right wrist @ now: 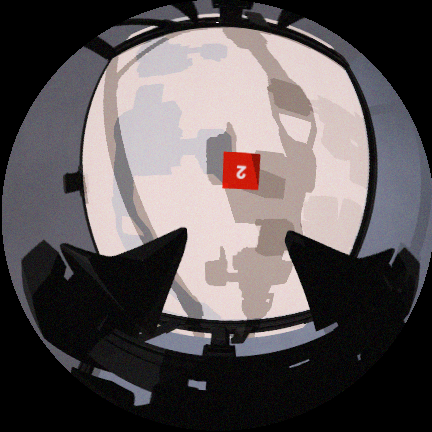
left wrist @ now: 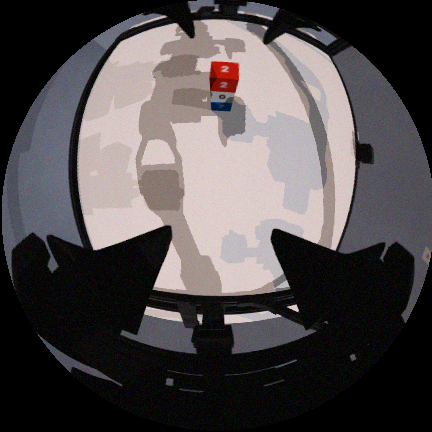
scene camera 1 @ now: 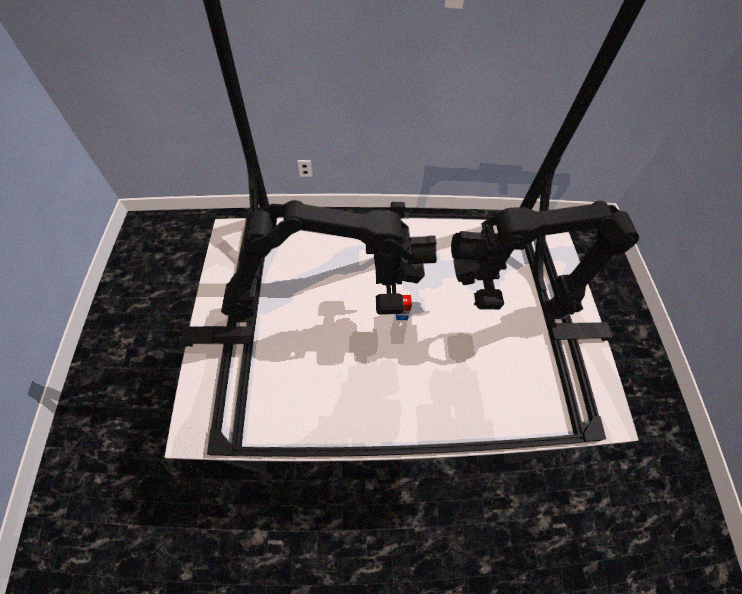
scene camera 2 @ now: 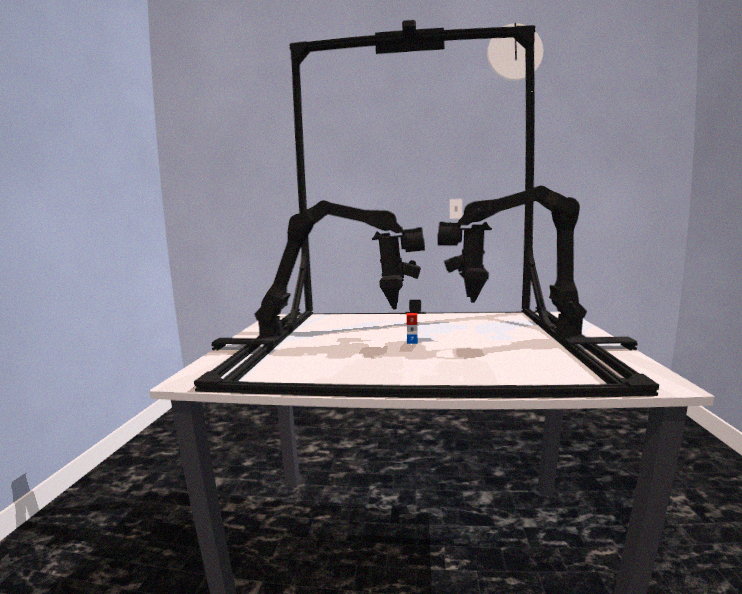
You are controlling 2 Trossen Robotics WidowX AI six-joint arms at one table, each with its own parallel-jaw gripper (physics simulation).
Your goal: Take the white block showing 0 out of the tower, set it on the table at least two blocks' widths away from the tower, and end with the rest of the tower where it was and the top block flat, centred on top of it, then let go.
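Seen in the pictures: left gripper, fingertip midpoint: (left wrist: 222, 232) (scene camera 1: 473, 290) (scene camera 2: 470, 299); right gripper, fingertip midpoint: (right wrist: 237, 234) (left wrist: 228, 36) (scene camera 1: 387, 294) (scene camera 2: 395, 306); left arm's base, origin of the base link: (left wrist: 212, 308) (scene camera 1: 557, 309) (scene camera 2: 569, 334); right arm's base, origin of the base link: (right wrist: 220, 329) (scene camera 1: 242, 311) (scene camera 2: 270, 335).
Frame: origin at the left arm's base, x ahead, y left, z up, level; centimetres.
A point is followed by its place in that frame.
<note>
A three-block tower stands upright on the table: the red block showing 2 (scene camera 1: 406, 301) @(x 46.5, y 0.7, z 6.7 cm) (scene camera 2: 412, 319) @(x 46.6, y 1.9, z 5.5 cm) (left wrist: 224, 70) @(x 46.5, y 0.2, z 6.7 cm) (right wrist: 241, 171) @(x 46.9, y 0.3, z 6.7 cm) on top, the white block showing 0 (scene camera 2: 412, 329) @(x 46.6, y 1.9, z 2.5 cm) (left wrist: 222, 97) @(x 45.2, y 0.2, z 2.3 cm) in the middle, the blue block showing 7 (scene camera 1: 402, 317) @(x 46.8, y 1.9, z -0.3 cm) (scene camera 2: 412, 338) @(x 46.7, y 1.8, z -0.3 cm) (left wrist: 221, 106) @(x 45.2, y 0.1, z -0.5 cm) at the bottom. My right gripper (scene camera 2: 394, 307) @(x 51.7, y 0.0, z 9.1 cm) (right wrist: 237, 234) @(x 51.7, y 0.0, z 9.1 cm) points down, open and empty, above and slightly left of the tower in scene camera 2; it partly hides the tower in scene camera 1. My left gripper (scene camera 2: 474, 301) @(x 29.5, y -0.1, z 10.9 cm) (left wrist: 222, 232) @(x 29.5, y -0.1, z 10.9 cm) points down, open and empty, higher up and farther right of the tower.
The white table (scene camera 1: 346, 408) @(x 62.4, y 26.4, z -1.9 cm) (scene camera 2: 346, 371) @(x 62.8, y 24.1, z -1.9 cm) carries a black frame (scene camera 1: 383, 450) @(x 53.7, y 37.0, z -0.5 cm) (scene camera 2: 433, 389) @(x 42.2, y 37.9, z 0.0 cm) around its work area, with uprights and a crossbar over the back. The two arms reach inward from opposite sides, their wrists near each other above the table. Arm shadows fall around the tower.
</note>
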